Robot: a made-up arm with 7 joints. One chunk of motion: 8 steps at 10 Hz.
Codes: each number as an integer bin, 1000 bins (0 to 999) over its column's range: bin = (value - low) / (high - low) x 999, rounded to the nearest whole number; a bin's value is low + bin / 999 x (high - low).
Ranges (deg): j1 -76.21..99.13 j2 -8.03..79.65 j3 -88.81..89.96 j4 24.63..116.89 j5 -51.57..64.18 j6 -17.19..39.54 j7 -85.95..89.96
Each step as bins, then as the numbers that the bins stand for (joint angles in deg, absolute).
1 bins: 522 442 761 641 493 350 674
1 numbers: 15.41 30.76 47.37 83.83 5.55 2.69 32.73
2 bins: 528 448 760 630 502 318 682
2 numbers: 16.46 31.29 47.19 82.81 6.59 0.87 34.14
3 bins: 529 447 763 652 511 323 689
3 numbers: 16.64 31.20 47.73 84.84 7.64 1.15 35.37
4 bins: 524 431 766 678 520 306 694
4 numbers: 15.76 29.80 48.26 87.24 8.68 0.19 36.25
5 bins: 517 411 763 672 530 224 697
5 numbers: 14.53 28.04 47.73 86.69 9.84 -4.47 36.78
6 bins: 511 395 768 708 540 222 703
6 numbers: 13.48 26.64 48.62 90.02 11.00 -4.58 37.84
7 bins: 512 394 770 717 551 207 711
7 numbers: 13.65 26.55 48.98 90.85 12.27 -5.44 39.25
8 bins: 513 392 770 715 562 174 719
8 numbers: 13.83 26.37 48.98 90.66 13.55 -7.31 40.66
